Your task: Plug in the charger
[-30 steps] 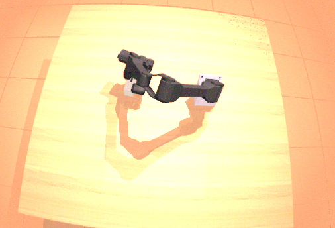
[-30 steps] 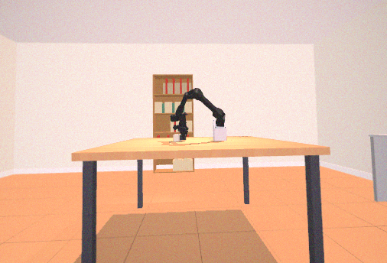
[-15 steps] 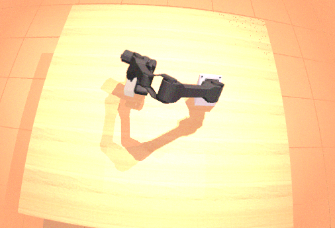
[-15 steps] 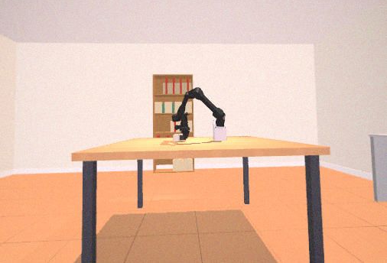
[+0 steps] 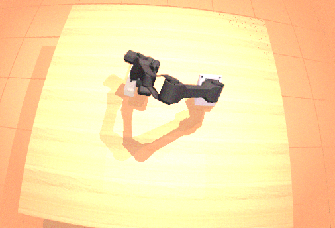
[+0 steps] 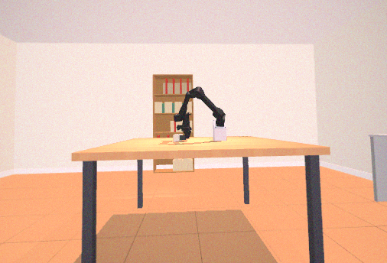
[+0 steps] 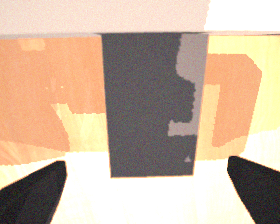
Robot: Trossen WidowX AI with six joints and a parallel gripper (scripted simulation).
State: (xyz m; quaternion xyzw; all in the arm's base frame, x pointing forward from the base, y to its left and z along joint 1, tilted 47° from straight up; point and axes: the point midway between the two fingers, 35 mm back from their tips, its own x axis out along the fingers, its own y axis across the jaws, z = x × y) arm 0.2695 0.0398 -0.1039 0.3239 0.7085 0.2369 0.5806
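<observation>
Now: the dark grey charger 60 mm ahead of my gripper tip, 10 mm to the right of it and 10 mm above it.
</observation>
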